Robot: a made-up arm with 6 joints.
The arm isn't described. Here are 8 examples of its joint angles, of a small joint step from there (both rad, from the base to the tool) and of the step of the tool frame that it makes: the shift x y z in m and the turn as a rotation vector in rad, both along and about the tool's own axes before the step.
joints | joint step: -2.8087 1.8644 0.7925 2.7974 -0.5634 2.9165 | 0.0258 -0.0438 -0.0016 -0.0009 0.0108 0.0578
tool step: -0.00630 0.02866 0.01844 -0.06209 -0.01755 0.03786
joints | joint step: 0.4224 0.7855 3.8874 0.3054 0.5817 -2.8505 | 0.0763 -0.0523 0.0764 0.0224 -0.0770 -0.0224
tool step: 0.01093 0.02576 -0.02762 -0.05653 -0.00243 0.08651
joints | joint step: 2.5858 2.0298 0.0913 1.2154 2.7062 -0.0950 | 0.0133 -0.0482 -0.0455 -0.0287 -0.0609 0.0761
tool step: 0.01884 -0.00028 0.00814 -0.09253 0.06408 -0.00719
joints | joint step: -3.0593 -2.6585 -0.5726 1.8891 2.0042 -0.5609 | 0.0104 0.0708 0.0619 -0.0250 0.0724 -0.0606
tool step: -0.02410 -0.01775 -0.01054 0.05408 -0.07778 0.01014
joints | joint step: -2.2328 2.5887 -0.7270 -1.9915 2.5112 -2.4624 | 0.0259 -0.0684 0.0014 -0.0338 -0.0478 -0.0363
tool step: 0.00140 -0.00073 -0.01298 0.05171 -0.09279 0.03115
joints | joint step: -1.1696 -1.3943 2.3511 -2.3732 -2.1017 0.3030 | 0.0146 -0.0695 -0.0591 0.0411 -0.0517 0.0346
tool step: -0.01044 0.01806 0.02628 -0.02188 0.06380 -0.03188
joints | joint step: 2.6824 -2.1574 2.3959 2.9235 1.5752 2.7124 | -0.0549 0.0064 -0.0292 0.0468 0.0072 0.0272
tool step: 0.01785 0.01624 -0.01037 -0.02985 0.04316 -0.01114
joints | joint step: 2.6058 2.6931 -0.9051 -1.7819 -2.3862 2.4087 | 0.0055 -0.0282 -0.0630 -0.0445 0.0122 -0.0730
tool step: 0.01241 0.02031 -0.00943 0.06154 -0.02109 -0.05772
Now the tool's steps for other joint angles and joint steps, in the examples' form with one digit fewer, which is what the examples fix.
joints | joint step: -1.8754 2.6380 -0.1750 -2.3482 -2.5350 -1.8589 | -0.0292 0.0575 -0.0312 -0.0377 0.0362 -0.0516
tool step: -0.0094 0.0040 0.0245 0.0623 0.1136 0.0472
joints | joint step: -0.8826 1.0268 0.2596 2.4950 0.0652 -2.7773 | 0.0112 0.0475 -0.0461 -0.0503 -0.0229 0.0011
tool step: 0.0293 -0.0087 -0.0324 0.0438 0.0693 -0.0269
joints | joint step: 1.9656 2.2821 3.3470 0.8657 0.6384 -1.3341 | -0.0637 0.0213 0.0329 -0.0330 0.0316 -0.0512
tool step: -0.0203 -0.0087 0.0239 0.0155 -0.0122 0.0141
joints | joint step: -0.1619 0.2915 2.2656 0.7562 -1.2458 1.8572 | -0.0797 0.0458 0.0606 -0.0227 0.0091 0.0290
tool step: -0.0076 0.0056 0.0092 -0.0579 0.0537 -0.0268
